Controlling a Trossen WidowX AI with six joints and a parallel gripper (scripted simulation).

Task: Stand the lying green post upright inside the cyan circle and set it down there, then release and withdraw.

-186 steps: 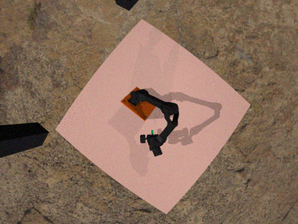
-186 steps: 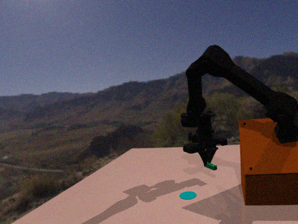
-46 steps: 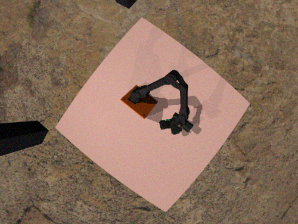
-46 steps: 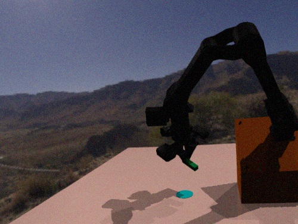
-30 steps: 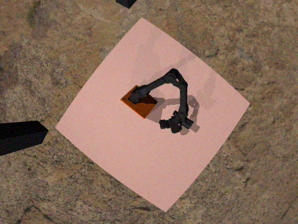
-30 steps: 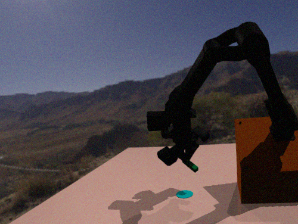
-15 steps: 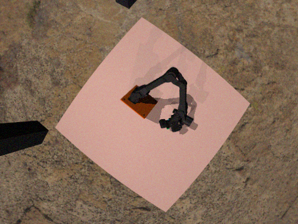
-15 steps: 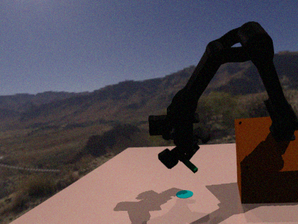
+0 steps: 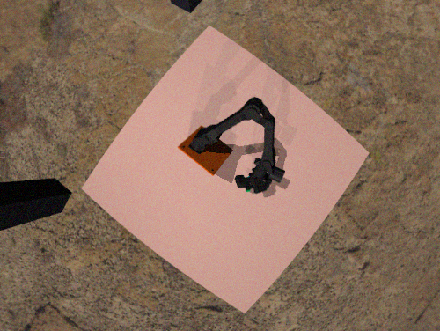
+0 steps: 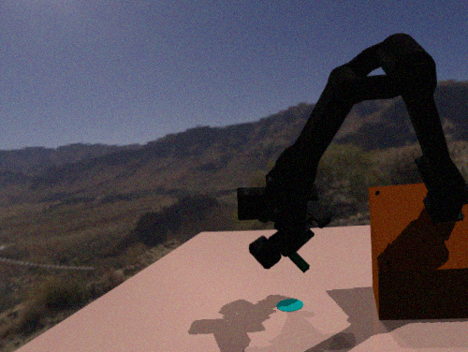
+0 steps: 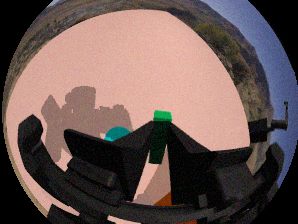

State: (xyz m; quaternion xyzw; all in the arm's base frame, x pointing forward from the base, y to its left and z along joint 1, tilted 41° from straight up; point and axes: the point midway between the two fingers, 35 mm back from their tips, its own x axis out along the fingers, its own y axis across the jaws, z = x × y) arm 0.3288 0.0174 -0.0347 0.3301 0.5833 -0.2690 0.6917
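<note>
Right now the cyan circle is 110 mm below my gripper tip, 50 mm to the left of it and 10 mm ahead of it. The rest, counted from my gripper tip: green post: 10 mm to the left, 10 mm below, 10 mm behind.
</note>
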